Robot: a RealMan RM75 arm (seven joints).
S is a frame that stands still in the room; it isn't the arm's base.
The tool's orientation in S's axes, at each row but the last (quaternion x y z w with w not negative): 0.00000 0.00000 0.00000 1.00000; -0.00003 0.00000 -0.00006 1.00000; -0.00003 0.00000 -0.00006 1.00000; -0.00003 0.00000 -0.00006 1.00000; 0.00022 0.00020 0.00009 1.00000; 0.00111 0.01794 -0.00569 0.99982; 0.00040 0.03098 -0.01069 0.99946; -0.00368 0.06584 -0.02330 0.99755; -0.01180 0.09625 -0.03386 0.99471; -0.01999 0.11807 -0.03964 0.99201; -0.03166 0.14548 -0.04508 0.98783; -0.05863 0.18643 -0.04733 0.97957
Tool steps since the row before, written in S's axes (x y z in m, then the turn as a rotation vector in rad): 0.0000 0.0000 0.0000 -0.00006 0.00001 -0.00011; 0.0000 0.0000 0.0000 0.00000 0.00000 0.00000; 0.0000 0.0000 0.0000 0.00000 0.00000 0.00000; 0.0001 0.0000 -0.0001 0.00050 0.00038 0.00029; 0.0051 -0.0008 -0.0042 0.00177 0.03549 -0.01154; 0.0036 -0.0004 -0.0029 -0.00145 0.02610 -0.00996; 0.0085 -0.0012 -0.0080 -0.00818 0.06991 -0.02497; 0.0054 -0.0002 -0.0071 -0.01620 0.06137 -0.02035; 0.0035 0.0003 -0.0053 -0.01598 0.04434 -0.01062; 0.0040 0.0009 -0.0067 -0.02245 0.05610 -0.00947; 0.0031 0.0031 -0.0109 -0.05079 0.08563 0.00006; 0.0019 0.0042 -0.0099 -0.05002 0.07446 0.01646
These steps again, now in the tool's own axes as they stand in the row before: 0.0000 0.0000 0.0000 -0.00006 0.00001 -0.00011; 0.0000 0.0000 0.0000 0.00000 0.00000 0.00000; 0.0000 0.0000 0.0000 0.00000 0.00000 0.00000; 0.0001 0.0000 -0.0001 0.00050 0.00038 0.00029; 0.0051 -0.0008 -0.0042 0.00178 0.03548 -0.01155; 0.0037 -0.0004 -0.0028 -0.00139 0.02606 -0.01007; 0.0090 -0.0010 -0.0075 -0.00811 0.06972 -0.02553; 0.0063 0.0001 -0.0063 -0.01625 0.06077 -0.02204; 0.0044 0.0007 -0.0045 -0.01671 0.04350 -0.01274; 0.0054 0.0015 -0.0055 -0.02423 0.05468 -0.01279; 0.0058 0.0042 -0.0094 -0.05687 0.08105 -0.01045; 0.0048 0.0056 -0.0080 -0.06077 0.06789 0.00389
